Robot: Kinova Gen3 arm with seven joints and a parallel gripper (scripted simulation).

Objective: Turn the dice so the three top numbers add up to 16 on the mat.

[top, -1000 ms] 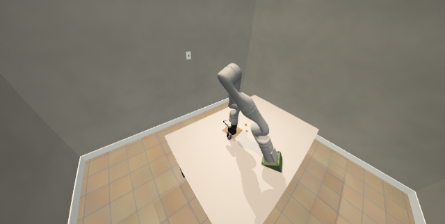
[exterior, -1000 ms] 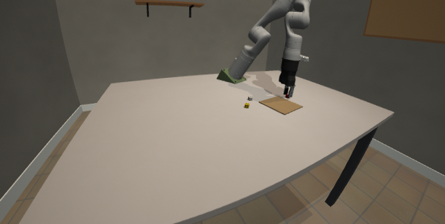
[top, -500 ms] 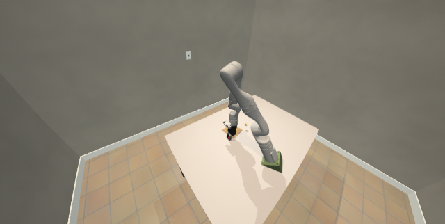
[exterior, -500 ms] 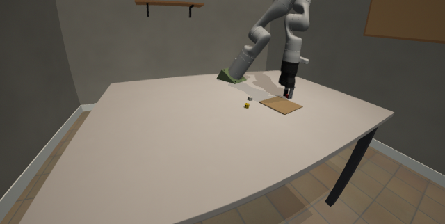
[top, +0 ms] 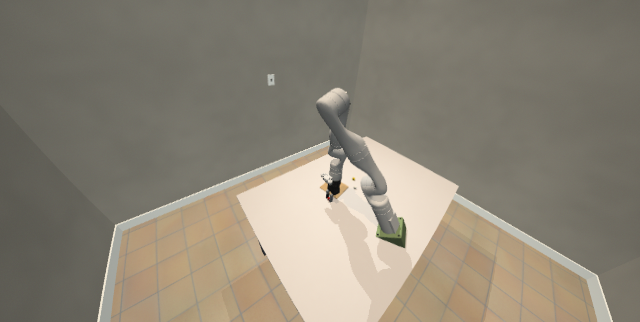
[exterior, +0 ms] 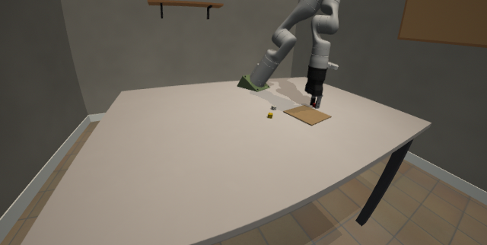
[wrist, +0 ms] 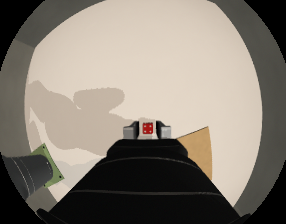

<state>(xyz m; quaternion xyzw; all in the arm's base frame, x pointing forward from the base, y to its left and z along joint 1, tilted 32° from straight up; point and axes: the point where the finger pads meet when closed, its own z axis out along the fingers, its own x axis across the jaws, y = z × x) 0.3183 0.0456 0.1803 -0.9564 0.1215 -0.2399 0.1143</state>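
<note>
My hand is 1 cm above the red die. Also, from my hand: white die: 6 cm behind, 20 cm to the right, 1 cm below; then tan mat: 4 cm ahead, 10 cm to the right, 2 cm below; then yellow die: 26 cm to the right, 1 cm below.
</note>
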